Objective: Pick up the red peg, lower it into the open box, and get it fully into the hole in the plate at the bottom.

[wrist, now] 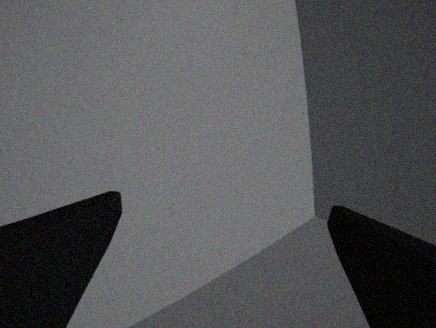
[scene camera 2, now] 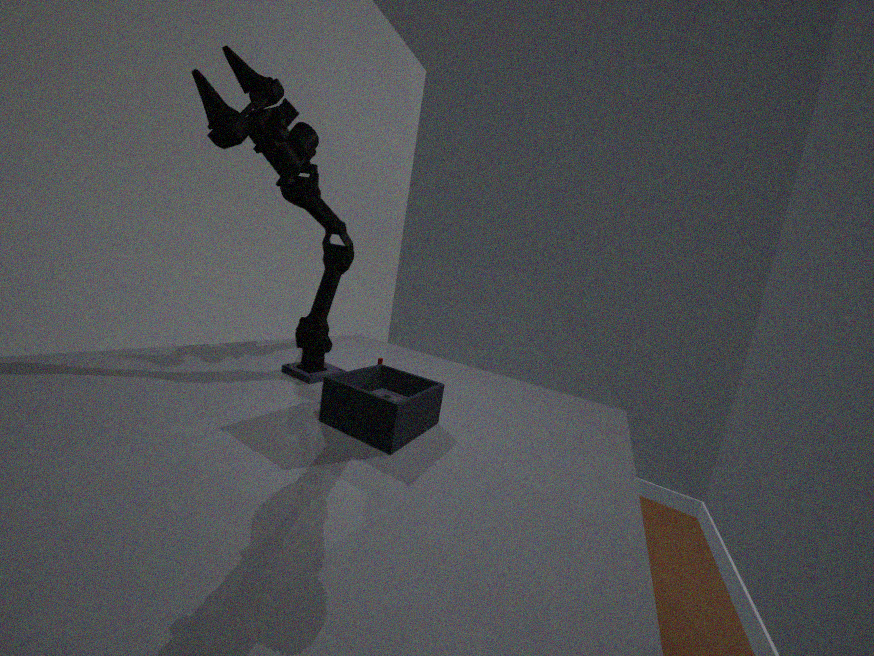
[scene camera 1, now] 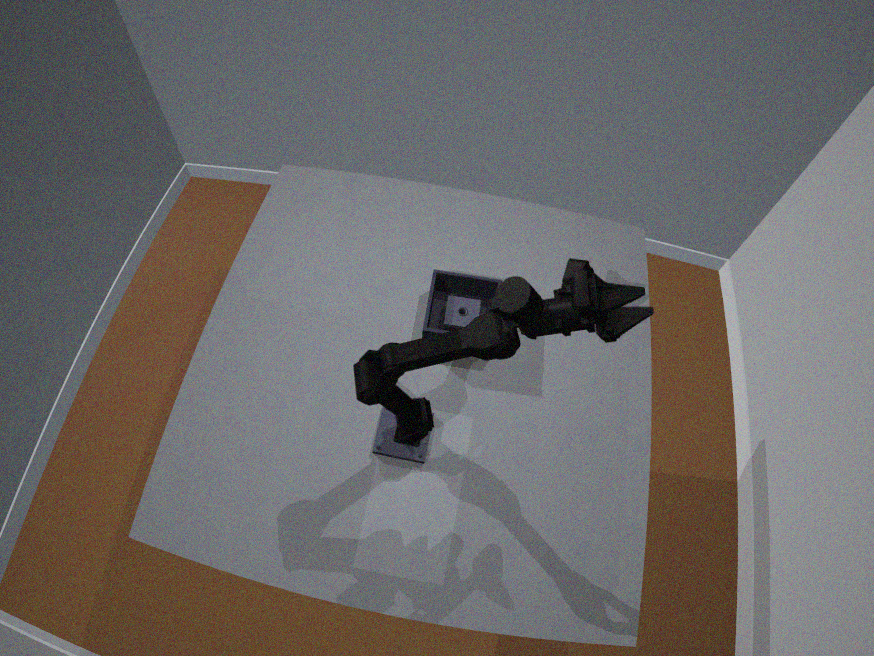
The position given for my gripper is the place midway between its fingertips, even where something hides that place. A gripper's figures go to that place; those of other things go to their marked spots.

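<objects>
There's a dark box [scene camera 1: 443,283] that's 1.39 m from the lens, and then my gripper [scene camera 1: 649,301] is 0.77 m from the lens. So my gripper is nearer to the lens than the dark box.
</objects>
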